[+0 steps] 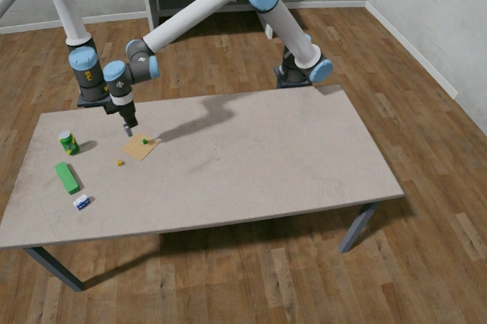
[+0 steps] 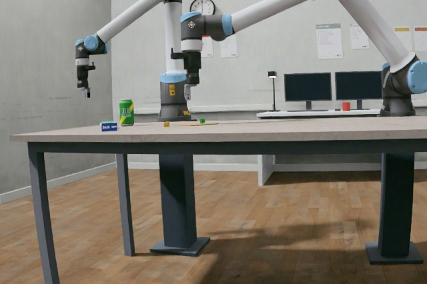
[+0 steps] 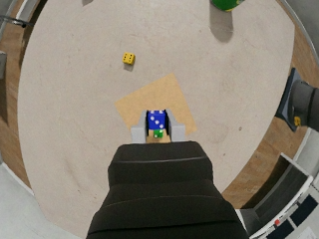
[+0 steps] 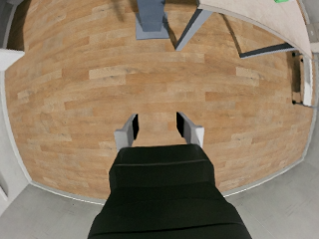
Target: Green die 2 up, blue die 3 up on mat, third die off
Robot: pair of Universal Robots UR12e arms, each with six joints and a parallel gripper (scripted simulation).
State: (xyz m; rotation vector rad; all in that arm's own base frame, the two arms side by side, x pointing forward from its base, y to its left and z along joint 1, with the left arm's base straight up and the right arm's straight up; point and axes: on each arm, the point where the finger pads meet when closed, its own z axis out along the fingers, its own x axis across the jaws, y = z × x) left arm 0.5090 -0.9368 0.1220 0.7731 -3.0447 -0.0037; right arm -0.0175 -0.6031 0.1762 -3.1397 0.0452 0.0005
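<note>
Right now the tan mat is 20 mm behind my left hand, 20 mm to the left of it and 120 mm below it. Round my left hand: blue die: 10 mm below; then yellow die: 90 mm ahead, 60 mm to the right, 110 mm below; then green die: 30 mm behind, 50 mm to the left, 110 mm below.
</note>
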